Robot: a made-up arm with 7 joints.
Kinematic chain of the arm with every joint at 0, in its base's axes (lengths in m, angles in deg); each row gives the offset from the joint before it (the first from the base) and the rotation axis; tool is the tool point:
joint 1: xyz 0 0 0.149 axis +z
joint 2: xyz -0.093 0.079 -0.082 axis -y
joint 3: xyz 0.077 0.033 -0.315 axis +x
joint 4: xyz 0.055 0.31 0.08 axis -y
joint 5: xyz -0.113 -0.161 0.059 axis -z
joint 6: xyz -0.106 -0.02 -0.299 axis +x
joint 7: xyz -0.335 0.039 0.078 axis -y
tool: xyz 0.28 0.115 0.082
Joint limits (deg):
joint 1: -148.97..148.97
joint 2: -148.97..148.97
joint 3: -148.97..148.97
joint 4: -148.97..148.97
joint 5: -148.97..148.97
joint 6: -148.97..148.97
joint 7: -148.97..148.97
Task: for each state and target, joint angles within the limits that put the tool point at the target. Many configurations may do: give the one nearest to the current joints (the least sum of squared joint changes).
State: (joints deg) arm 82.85 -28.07 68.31 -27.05 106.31 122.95 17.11
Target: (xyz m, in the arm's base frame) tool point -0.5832 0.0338 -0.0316
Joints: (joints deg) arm 59.26 -10.96 45.78 -1.88 115.26 132.02 5.93
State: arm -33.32 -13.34 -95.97 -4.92 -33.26 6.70 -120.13
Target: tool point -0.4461 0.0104 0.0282
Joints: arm -37.04 -3.49 -105.18 7.36 -58.23 0.54 -106.09
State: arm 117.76 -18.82 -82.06 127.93 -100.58 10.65 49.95
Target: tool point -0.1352 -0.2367 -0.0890
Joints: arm 107.75 -18.64 -90.10 118.56 -115.40 29.26 54.62
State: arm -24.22 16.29 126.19 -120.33 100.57 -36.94 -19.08
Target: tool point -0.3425 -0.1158 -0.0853
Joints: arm -24.44 1.16 115.33 -117.65 95.20 -41.87 -34.24
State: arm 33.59 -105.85 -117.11 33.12 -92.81 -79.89 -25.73
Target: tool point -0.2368 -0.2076 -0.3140
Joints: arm 28.40 -93.88 -121.23 48.99 -97.74 -84.77 -37.92
